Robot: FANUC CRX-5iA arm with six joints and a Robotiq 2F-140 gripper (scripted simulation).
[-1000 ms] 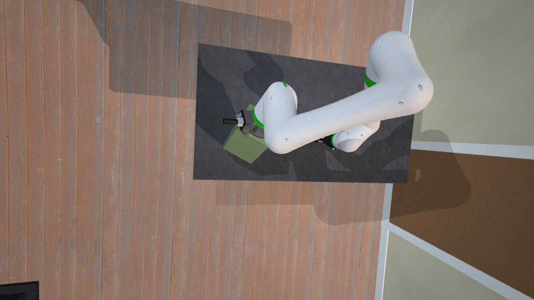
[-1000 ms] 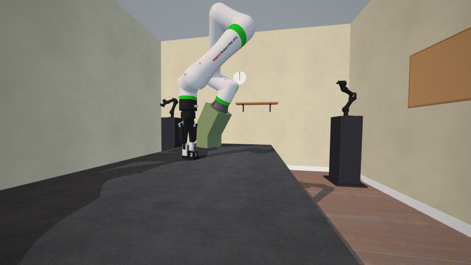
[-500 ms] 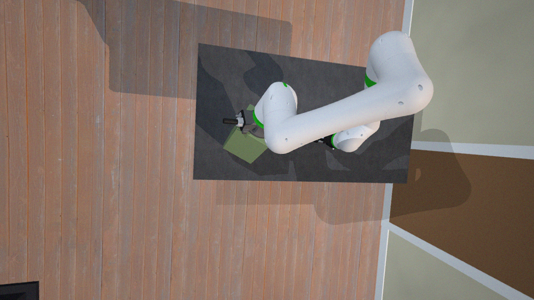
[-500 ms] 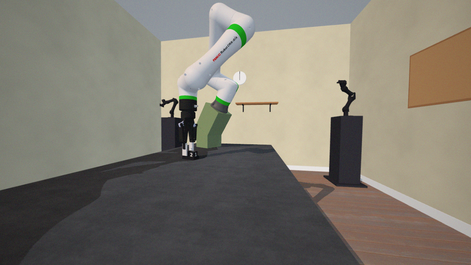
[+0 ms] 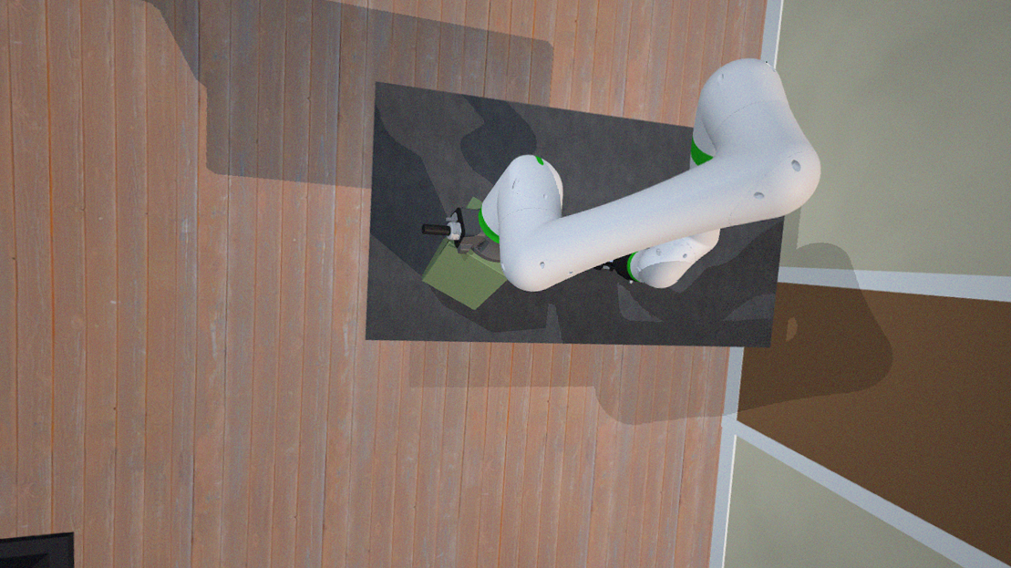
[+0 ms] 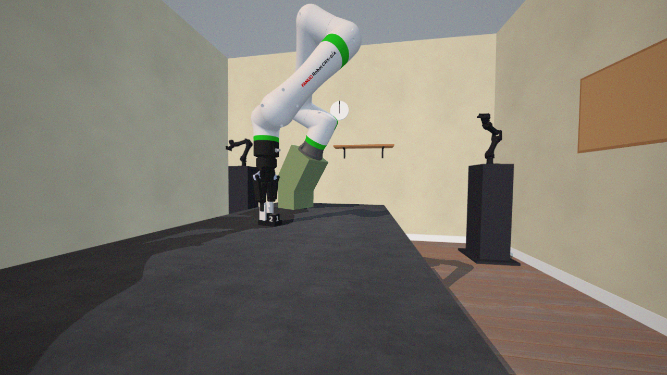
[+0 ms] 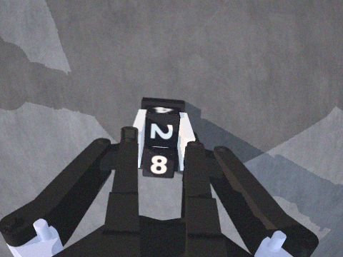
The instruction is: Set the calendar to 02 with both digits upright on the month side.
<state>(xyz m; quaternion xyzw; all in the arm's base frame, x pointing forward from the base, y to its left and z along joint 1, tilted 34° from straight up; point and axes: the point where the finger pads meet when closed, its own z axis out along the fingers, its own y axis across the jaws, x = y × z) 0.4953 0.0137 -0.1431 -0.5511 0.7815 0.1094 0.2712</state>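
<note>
The black tray is 2 cm to the left of my hand and 4 cm below it. Also, from my hand: black number cube: 3 cm below.
</note>
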